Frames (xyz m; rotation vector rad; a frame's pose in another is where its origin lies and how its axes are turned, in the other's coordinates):
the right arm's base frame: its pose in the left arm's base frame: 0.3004 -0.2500 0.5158 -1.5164 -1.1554 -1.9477
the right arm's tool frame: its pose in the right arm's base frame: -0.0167 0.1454 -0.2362 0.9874 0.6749 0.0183
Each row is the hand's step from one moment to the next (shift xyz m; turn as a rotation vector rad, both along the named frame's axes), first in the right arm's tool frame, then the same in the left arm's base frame.
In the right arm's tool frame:
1: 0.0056 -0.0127 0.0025 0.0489 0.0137 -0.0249
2: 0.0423 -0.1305 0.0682 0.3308 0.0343 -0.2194
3: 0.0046 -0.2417 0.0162 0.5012 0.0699 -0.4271
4: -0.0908 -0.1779 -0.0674 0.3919 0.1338 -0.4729
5: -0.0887 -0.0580 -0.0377 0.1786 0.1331 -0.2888
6: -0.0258 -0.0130 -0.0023 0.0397 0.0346 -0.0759
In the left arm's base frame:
1: -0.0132 -0.0049 -0.0013 0.0075 -0.0383 0.0410
2: -0.1522 -0.0089 -0.0151 0.0311 -0.3205 0.2346
3: -0.2000 -0.0722 -0.1161 0.1105 -0.5568 0.3410
4: -0.0746 -0.0743 -0.1826 0.2210 -0.5215 0.2726
5: 0.0035 -0.0097 -0.1120 0.1956 -0.2727 0.1429
6: -0.0004 0.0056 -0.0284 0.0535 -0.0684 0.0314

